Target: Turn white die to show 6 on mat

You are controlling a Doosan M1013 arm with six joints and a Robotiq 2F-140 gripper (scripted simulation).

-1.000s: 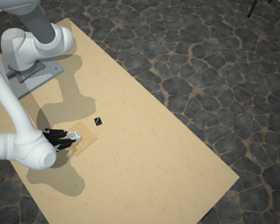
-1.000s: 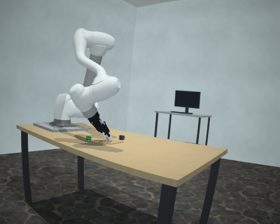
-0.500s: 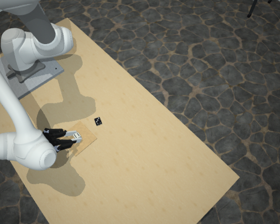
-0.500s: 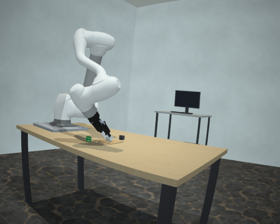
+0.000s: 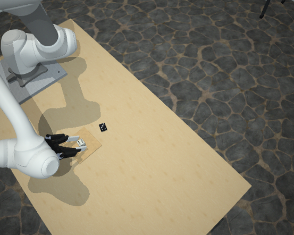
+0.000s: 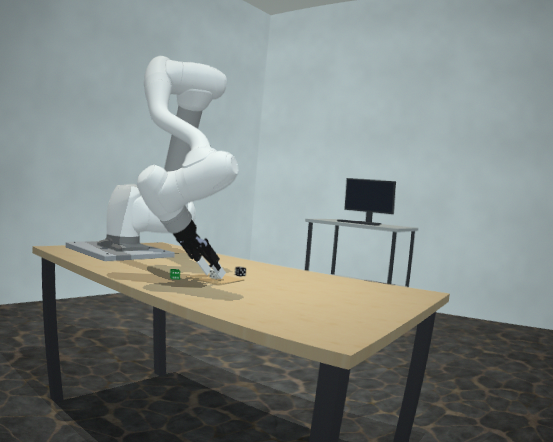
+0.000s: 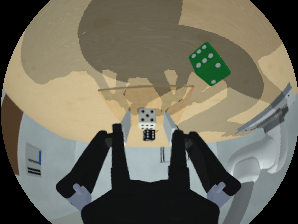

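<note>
Now: hand 2 cm to the right of the white die and 2 cm above it. Round my hand: green die (10 cm to the right, 7 cm behind, 2 cm below); tan mat (4 cm below, 2 cm to the left); black die (15 cm to the left, 2 cm below).
</note>
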